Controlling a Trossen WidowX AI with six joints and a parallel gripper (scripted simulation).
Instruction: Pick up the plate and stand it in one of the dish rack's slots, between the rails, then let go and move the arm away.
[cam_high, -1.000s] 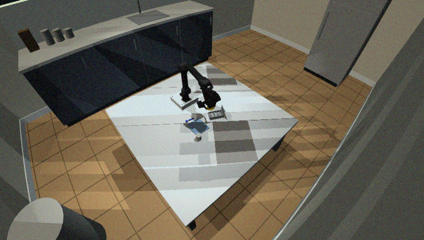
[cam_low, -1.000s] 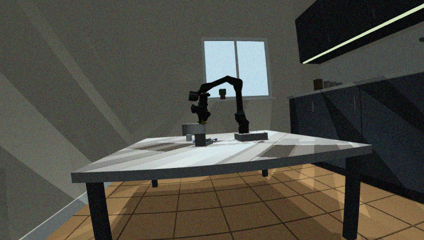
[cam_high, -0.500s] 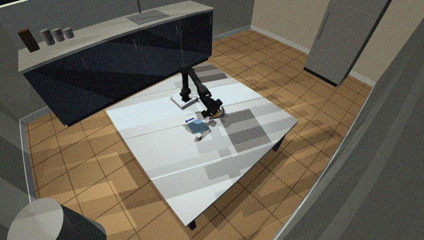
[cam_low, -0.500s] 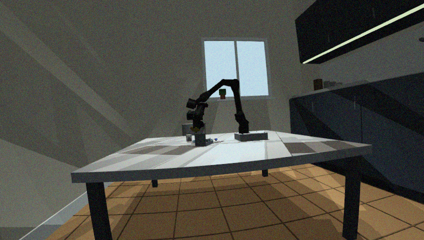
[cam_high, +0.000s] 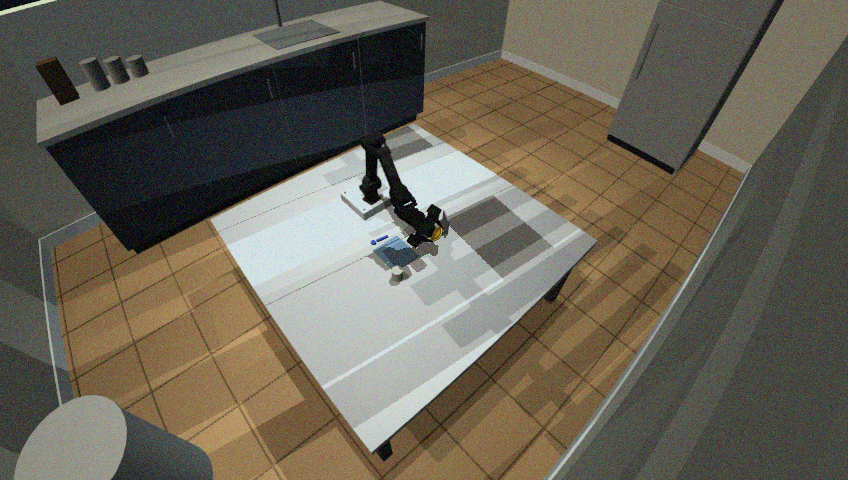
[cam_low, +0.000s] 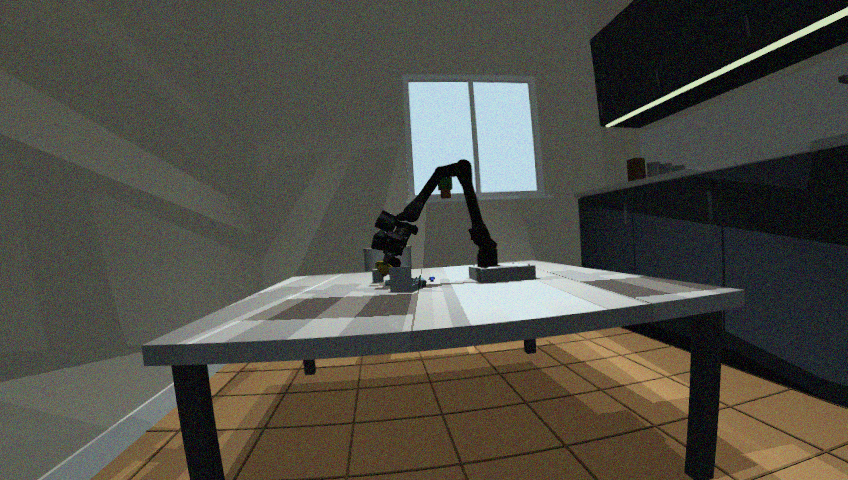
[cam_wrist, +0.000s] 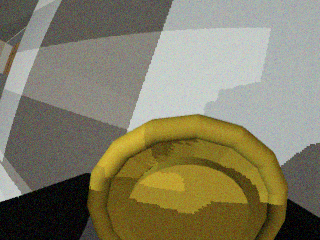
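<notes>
Right now my gripper tip is 7 cm past the grey dish rack, 5 cm to the right of it and 4 cm above it. Also, from my gripper tip: blue mat 15 cm to the right, 10 cm behind, 6 cm below; yellow plate 1 cm above.
</notes>
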